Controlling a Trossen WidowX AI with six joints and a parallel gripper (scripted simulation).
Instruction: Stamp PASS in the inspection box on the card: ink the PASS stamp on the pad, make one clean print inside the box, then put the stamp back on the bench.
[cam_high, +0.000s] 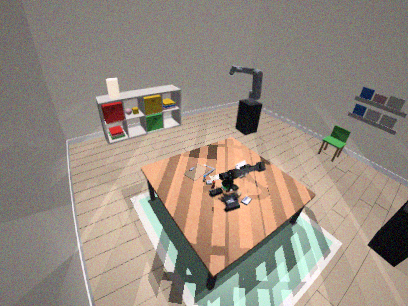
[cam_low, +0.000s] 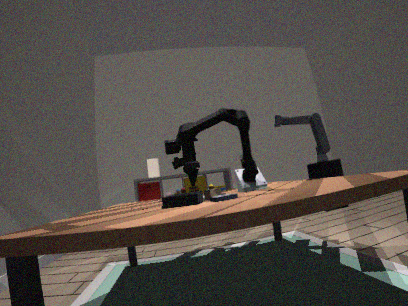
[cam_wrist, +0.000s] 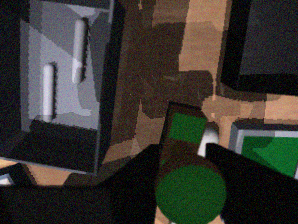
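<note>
My gripper tip is 50 mm past the green ink pad, 80 mm to the left of it and 60 mm above it. The rest, counted from my gripper tip: brown block: 80 mm behind, 50 mm to the left, 50 mm below; then PASS stamp: right at my gripper tip; then grey tray: 20 mm ahead, 80 mm to the left, 60 mm below.
</note>
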